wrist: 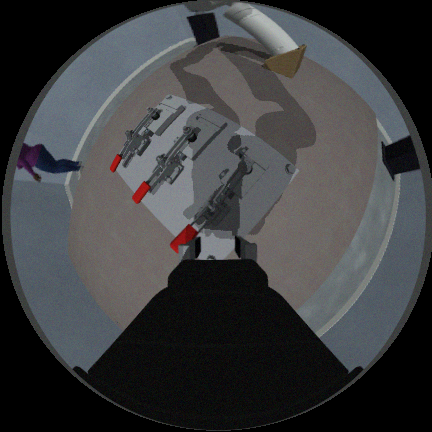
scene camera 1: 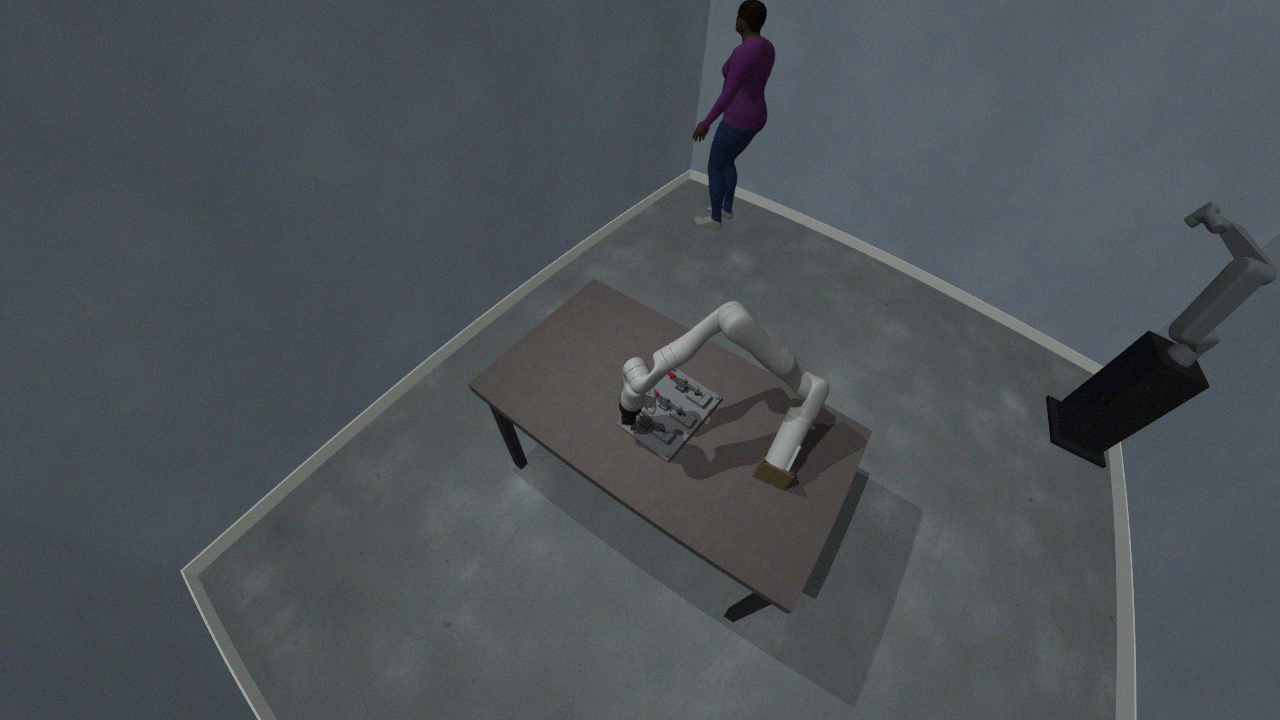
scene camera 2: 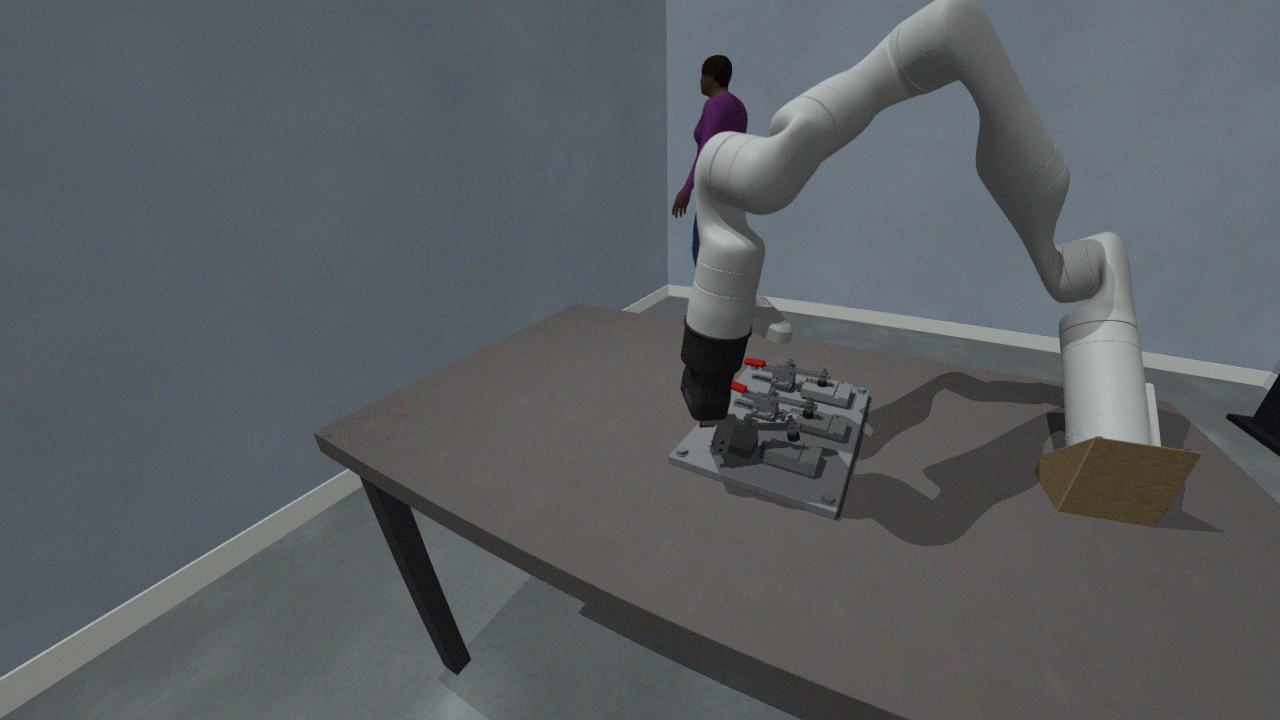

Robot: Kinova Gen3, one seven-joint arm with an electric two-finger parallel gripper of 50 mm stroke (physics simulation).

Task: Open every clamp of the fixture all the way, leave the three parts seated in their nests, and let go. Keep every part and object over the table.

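Places are measured from the arm's base along level axes (x right, y ahead, z up), in centimetres.
Pixels of known places: gripper, fingertip midpoint: [wrist: 217, 243] [scene camera 1: 633, 422] [scene camera 2: 712, 438]; arm's base, origin of the base link: [wrist: 284, 50] [scene camera 1: 776, 463] [scene camera 2: 1107, 453].
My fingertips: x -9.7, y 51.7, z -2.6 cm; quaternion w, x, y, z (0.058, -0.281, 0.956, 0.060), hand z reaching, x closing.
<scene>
Ahead of a thing's pixels: the offset from my fingertips to its top centre. "spot": to the spot under its first point. Level surfaces: height alone.
The fixture plate [scene camera 2: 684, 459] [wrist: 165, 210] lies on the table and carries three grey toggle clamps. The far red handle {spot: dx +25.1, dy -1.5, dz +0.9 cm} [scene camera 2: 754, 362] [wrist: 115, 163], middle red handle {spot: dx +14.2, dy -0.5, dz +1.2 cm} [scene camera 2: 737, 386] [wrist: 141, 192] and near red handle {dx +3.9, dy +0.8, dz +4.0 cm} [wrist: 184, 239] all lie low, and the clamp arms reach out over the parts. The far part {dx +23.7, dy -14.9, dz -1.0 cm} [scene camera 2: 827, 392], middle part {dx +12.7, dy -13.7, dz -1.5 cm} [scene camera 2: 823, 425] and near part {dx +2.0, dy -11.0, dz -0.5 cm} [scene camera 2: 793, 457] appear to lie in their nests; the near one is in shadow. My gripper [scene camera 1: 629, 422] [scene camera 2: 707, 422] [wrist: 217, 243] is open and empty, pointing down, its left finger close beside the near handle in the wrist view. It hides that handle in scene camera 2.
The arm's wooden base block [scene camera 1: 774, 474] [scene camera 2: 1123, 479] [wrist: 287, 64] stands on the table {dz -4.6 cm} [scene camera 1: 572, 349] [scene camera 2: 537, 402]. A person [scene camera 1: 747, 85] [scene camera 2: 720, 116] stands beyond the table. Another arm on a black pedestal [scene camera 1: 1123, 398] stands off to the right.
</scene>
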